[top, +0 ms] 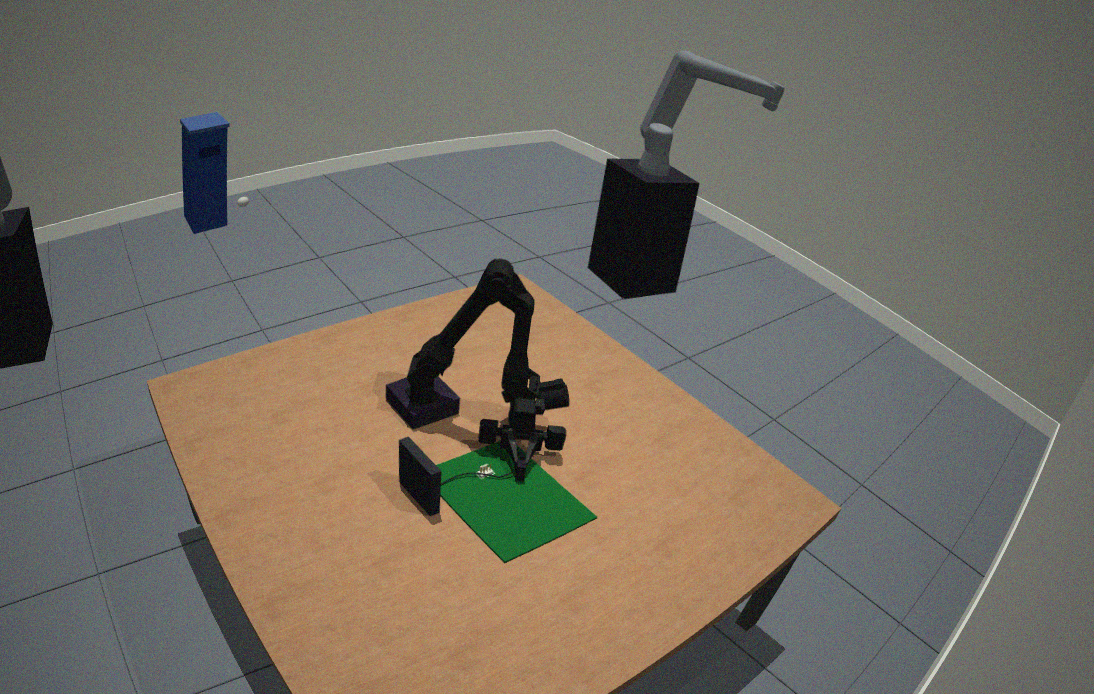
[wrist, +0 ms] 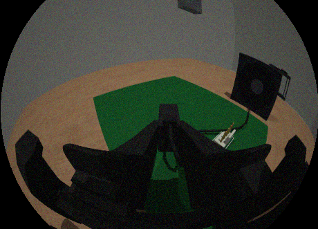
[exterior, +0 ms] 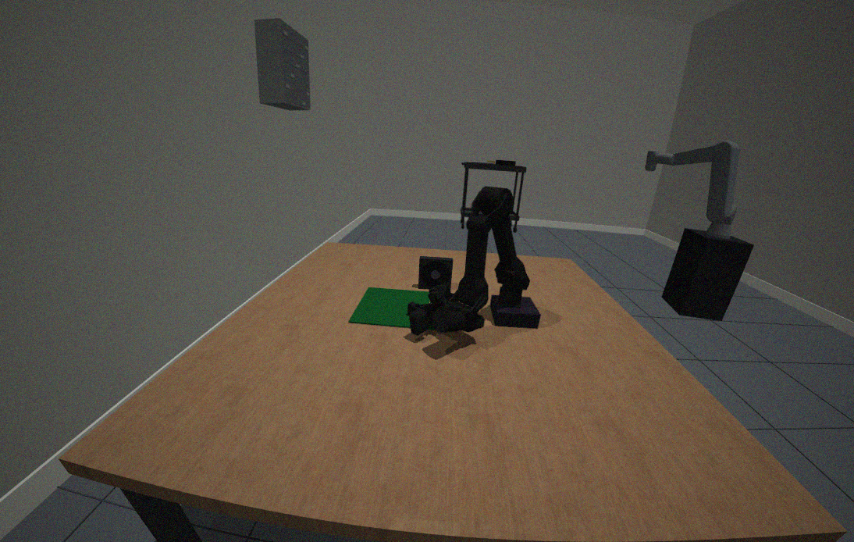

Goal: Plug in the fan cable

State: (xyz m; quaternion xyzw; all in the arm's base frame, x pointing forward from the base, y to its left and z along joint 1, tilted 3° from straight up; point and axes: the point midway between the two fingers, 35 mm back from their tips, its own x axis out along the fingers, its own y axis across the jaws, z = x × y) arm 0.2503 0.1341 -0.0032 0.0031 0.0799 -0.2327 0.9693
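My gripper tip is now 10 mm above the dark plug. Also, from my gripper tip: white four-pin header 70 mm to the right, 40 mm below, 30 mm behind; green board 50 mm to the right, 50 mm below, 50 mm ahead; black square fan 230 mm to the right, 20 mm above, 10 mm behind.
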